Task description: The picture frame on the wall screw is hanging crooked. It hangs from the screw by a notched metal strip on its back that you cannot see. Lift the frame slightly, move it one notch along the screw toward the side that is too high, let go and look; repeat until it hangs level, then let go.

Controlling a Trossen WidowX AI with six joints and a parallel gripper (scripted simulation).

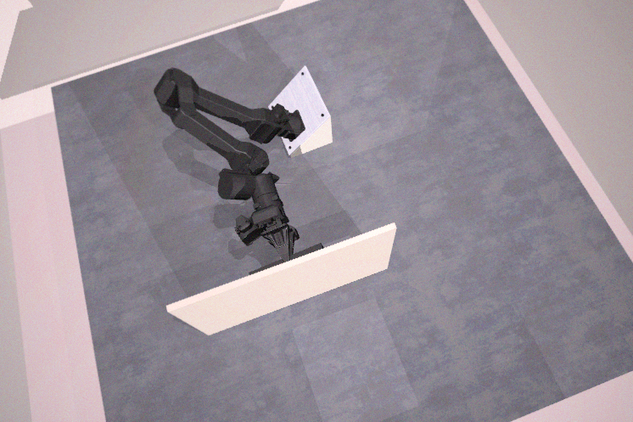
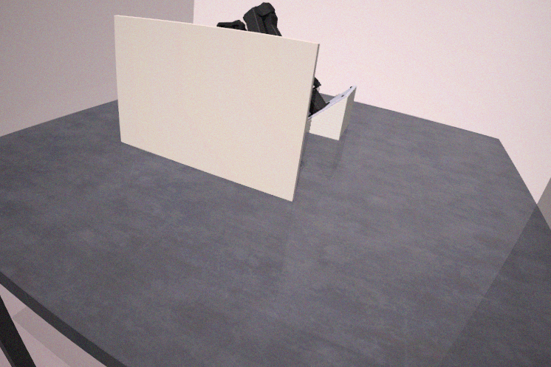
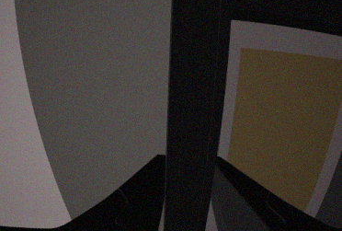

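Now: gripper tip 10 mm short of the picture frame and 50 mm above it. The rest, counted from my gripper tip: wall panel: 20 mm ahead, 10 mm to the right, 60 mm below.
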